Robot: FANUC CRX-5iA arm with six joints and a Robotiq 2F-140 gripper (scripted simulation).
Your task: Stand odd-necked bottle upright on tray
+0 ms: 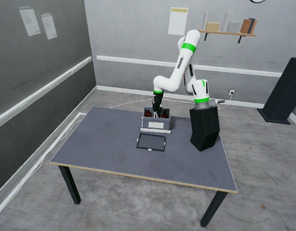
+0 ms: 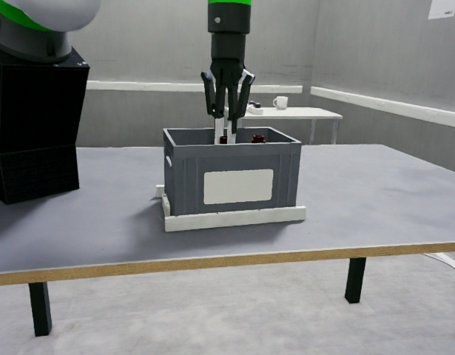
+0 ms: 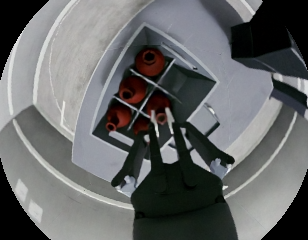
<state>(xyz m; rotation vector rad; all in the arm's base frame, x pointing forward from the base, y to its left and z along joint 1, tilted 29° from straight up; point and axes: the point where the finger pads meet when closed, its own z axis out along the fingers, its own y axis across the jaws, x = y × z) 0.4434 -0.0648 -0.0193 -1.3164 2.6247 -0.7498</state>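
The grey crate lies 9 cm below my hand and 4 cm to the right of it. The rest, counted from my hand: dark tray 22 cm to the left, 16 cm below, 2 cm ahead.
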